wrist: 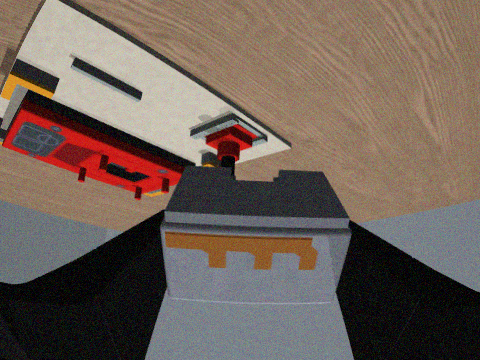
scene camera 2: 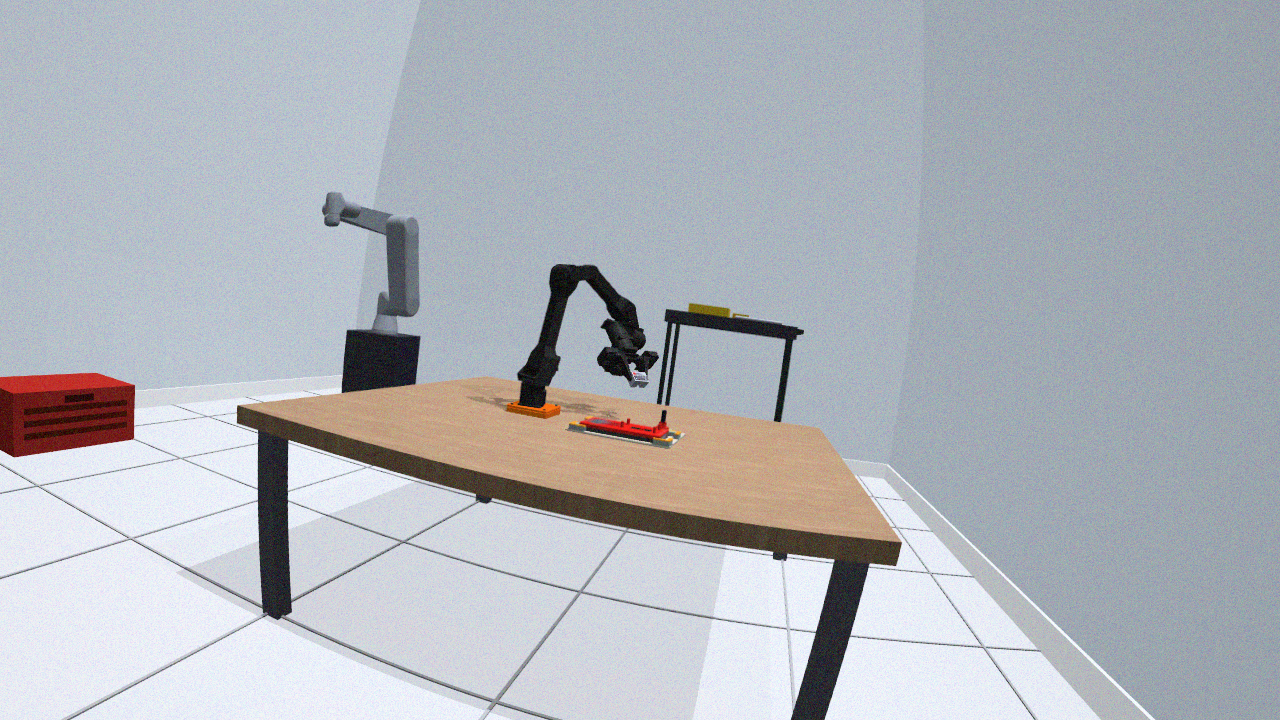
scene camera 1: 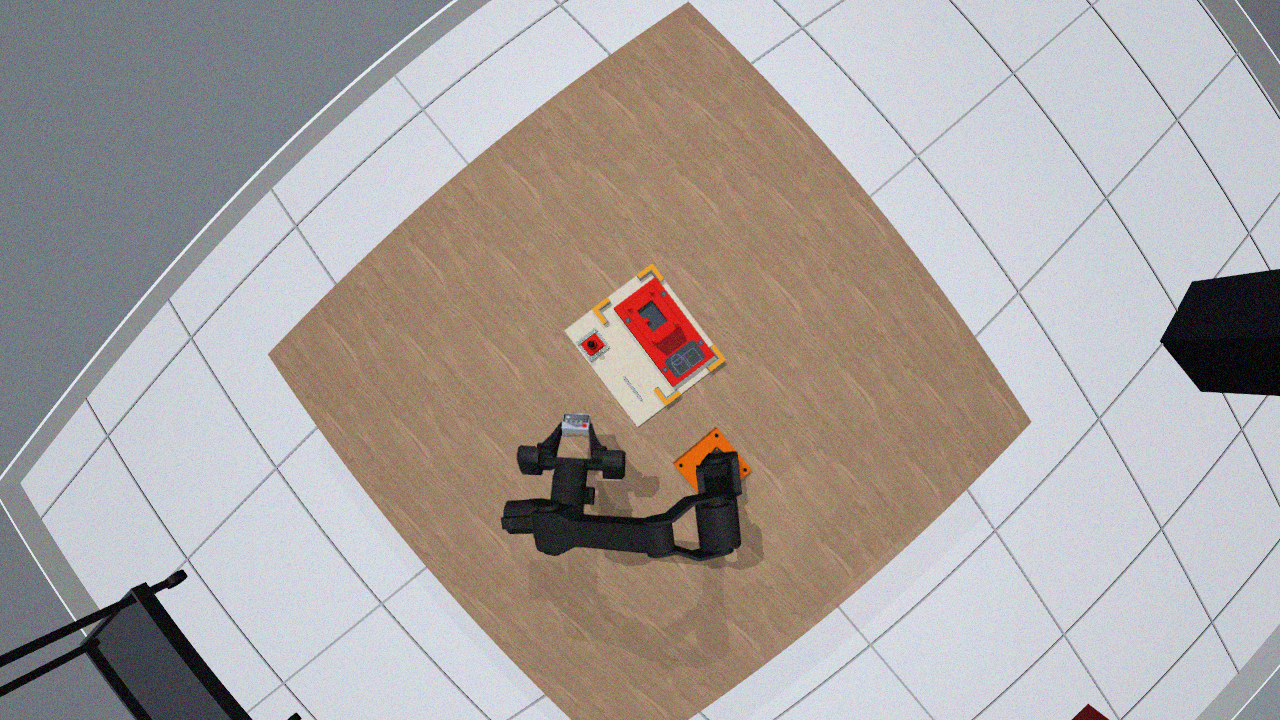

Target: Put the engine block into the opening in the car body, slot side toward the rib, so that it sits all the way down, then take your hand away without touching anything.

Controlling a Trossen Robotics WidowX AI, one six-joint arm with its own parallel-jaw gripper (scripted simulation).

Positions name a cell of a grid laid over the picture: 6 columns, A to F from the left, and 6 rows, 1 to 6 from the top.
Labels:
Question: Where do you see a red car body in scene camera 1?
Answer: D3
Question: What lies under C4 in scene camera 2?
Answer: The gripper.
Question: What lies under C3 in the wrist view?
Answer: A small stand.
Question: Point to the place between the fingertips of the gripper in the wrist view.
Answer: D4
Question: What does the gripper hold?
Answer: A grey engine block.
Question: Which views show the gripper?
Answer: The wrist view, scene camera 2 and scene camera 1: all of them.

